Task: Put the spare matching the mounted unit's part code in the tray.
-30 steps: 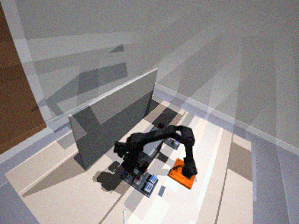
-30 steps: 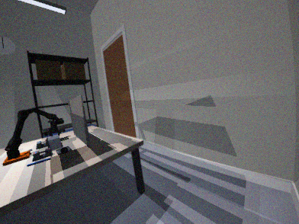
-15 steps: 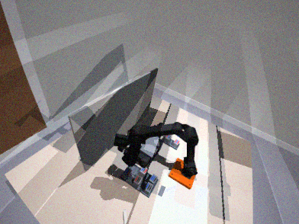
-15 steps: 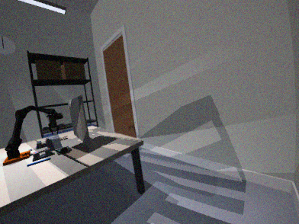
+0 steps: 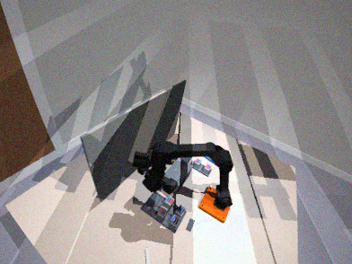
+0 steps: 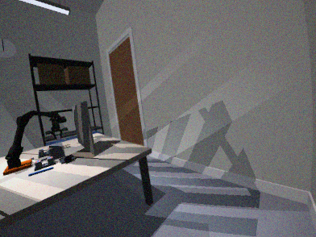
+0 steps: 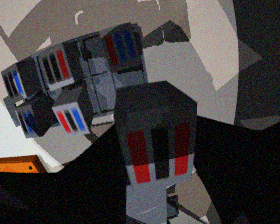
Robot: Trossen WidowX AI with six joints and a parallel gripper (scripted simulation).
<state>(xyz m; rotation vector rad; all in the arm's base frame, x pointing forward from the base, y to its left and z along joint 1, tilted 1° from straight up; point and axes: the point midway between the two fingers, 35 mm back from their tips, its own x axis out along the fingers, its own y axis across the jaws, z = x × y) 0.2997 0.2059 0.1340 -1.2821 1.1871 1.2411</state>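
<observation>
My gripper tip is 50 mm short of the grey tray, 360 mm to the left of it and 120 mm above it. The rest, counted from my gripper tip: grey upright panel: 210 mm ahead, 150 mm to the right, 100 mm above; grey mounted unit: 20 mm behind, 160 mm to the right, 70 mm below; grey hex key: 230 mm behind, 20 mm to the right, 120 mm below.
</observation>
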